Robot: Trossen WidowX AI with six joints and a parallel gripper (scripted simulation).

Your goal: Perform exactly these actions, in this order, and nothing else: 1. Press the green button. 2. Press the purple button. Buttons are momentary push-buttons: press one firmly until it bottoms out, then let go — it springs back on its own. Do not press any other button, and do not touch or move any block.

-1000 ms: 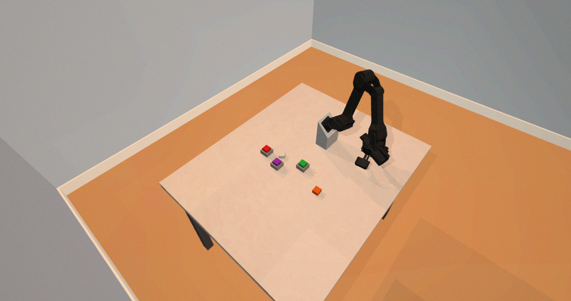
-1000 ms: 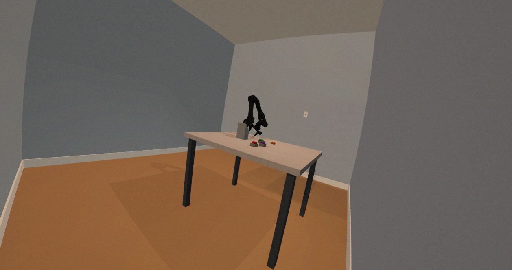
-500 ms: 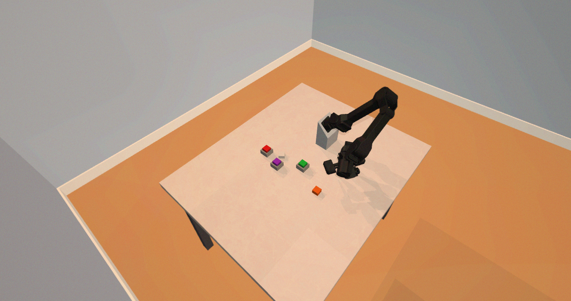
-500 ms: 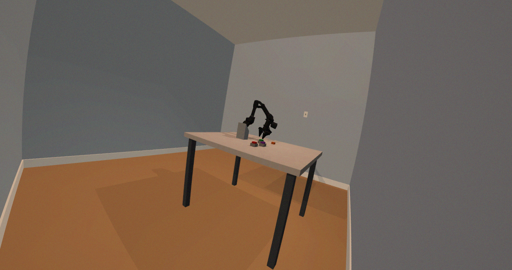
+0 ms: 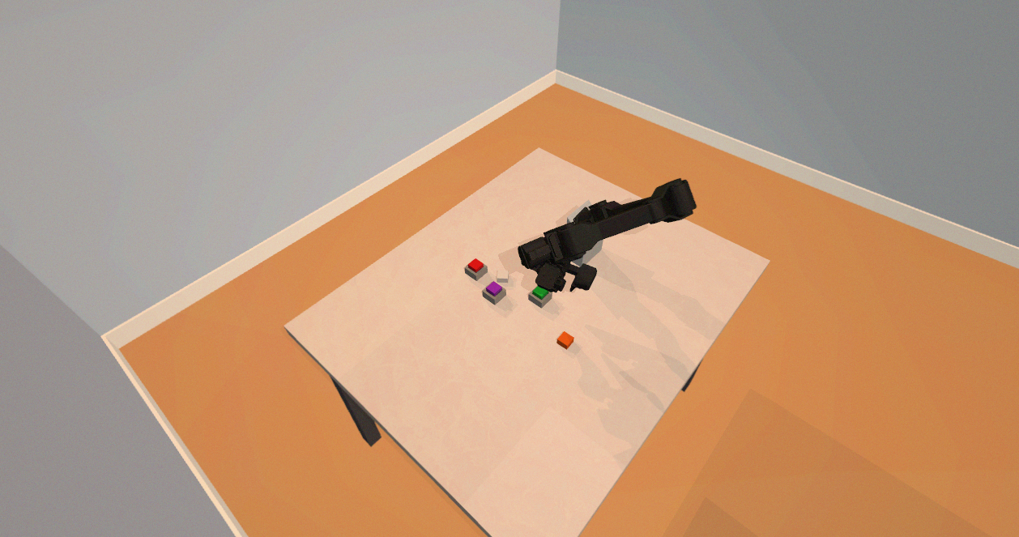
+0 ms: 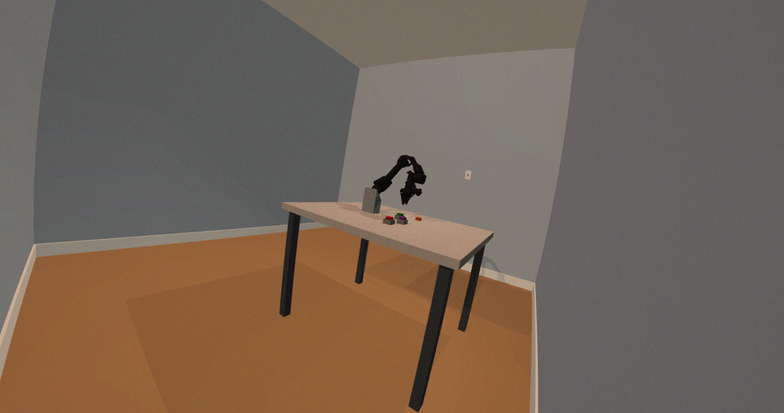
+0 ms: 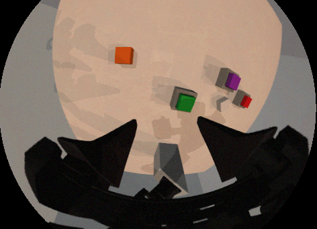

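The green button lies 6 cm below my gripper tip and 5 cm to the right of it. The rest, counted from my gripper tip: white block (18 cm to the right, 9 cm below, 1 cm ahead); purple button (16 cm to the right, 8 cm ahead, 6 cm below); orange block (9 cm to the left, 9 cm below, 8 cm ahead).
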